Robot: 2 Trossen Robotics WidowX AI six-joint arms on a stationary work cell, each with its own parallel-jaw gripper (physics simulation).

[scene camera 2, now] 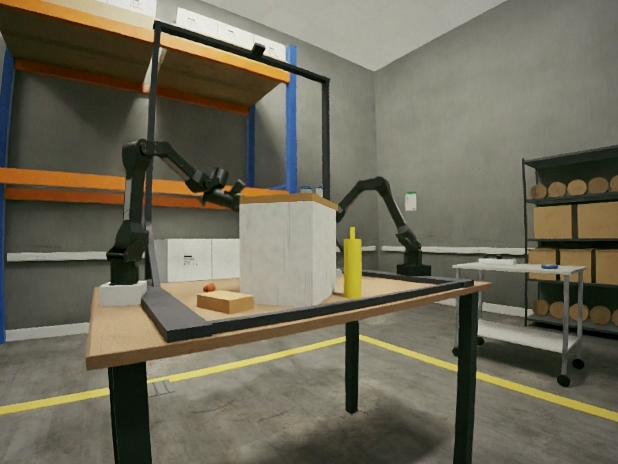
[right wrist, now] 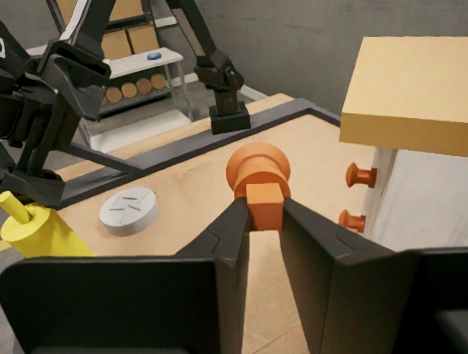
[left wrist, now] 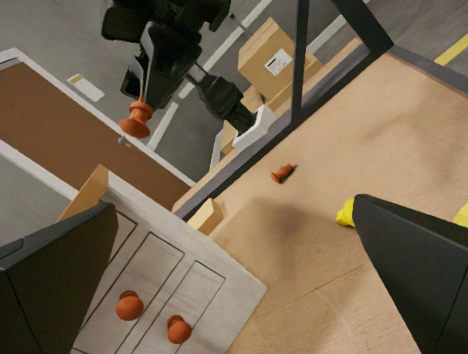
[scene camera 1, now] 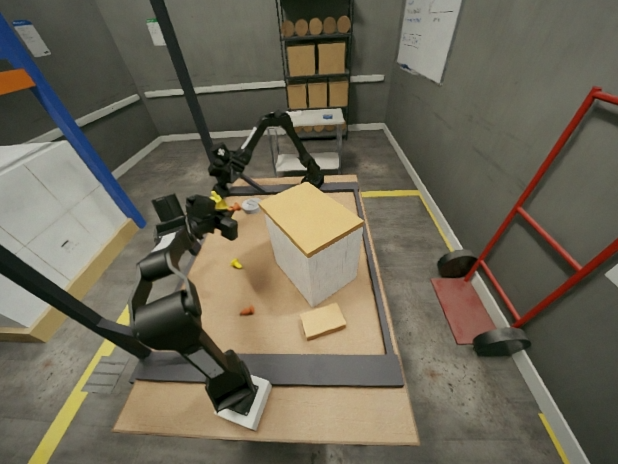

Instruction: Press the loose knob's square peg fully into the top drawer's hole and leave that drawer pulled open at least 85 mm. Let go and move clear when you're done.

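Places are measured from the left arm's base along level axes (x right, y back, z down), in centimetres.
Pixels of known places: left gripper, fingertip midpoint: (right wrist: 70, 164) (left wrist: 236, 210) (scene camera 1: 226, 190); right gripper, fingertip midpoint: (right wrist: 261, 208) (left wrist: 146, 111) (scene camera 1: 232, 210); left arm's base, link origin: (scene camera 2: 413, 265) (right wrist: 227, 110) (scene camera 1: 312, 178); right arm's base, link origin: (scene camera 2: 124, 283) (left wrist: 248, 124) (scene camera 1: 242, 396).
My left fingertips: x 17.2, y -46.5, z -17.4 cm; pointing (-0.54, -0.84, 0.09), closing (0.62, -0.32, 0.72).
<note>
Ahead of a thing's pixels: the offset from my left fingertips to its middle. "spot": to the spot under its first point.
An orange knob @[dx -15.0, dy -13.4, dz -4.6 cm] (scene camera 1: 234, 206) (left wrist: 136, 120) (right wrist: 257, 157) with a square peg @[spot: dx -14.8, dy -15.4, dz -5.5 cm] (right wrist: 265, 206) is held in the air by my right gripper (right wrist: 262, 208), which is shut on it; the peg points toward the right wrist camera. The white cabinet @[dx -38.4, dy -7.1, dz +9.3 cm] (scene camera 1: 314, 270) (scene camera 2: 280, 250) (left wrist: 247, 287) (right wrist: 430, 200) stands mid-table with a wooden top. Its two lower drawers carry orange knobs (left wrist: 130, 306) (left wrist: 179, 330). The top drawer's hole does not show; a finger hides much of that front in the left wrist view. My left gripper (left wrist: 236, 210) is open and empty, above the table by the cabinet front.
Another orange knob @[dx -25.5, dy -32.6, dz +22.1 cm] (scene camera 1: 247, 311) (scene camera 2: 209, 287) (left wrist: 283, 173) lies on the table, near a small yellow piece @[dx -9.9, dy -17.3, dz +21.9 cm] (scene camera 1: 236, 263) (left wrist: 345, 215). A yellow bottle (scene camera 2: 352, 267) (right wrist: 47, 232) stands beside a grey disc @[dx +5.5, dy +18.3, dz +21.6 cm] (scene camera 1: 251, 205) (right wrist: 129, 211). A wooden block @[dx -50.3, dy -27.0, dz +21.7 cm] (scene camera 1: 323, 321) (scene camera 2: 225, 301) lies beside the cabinet.
</note>
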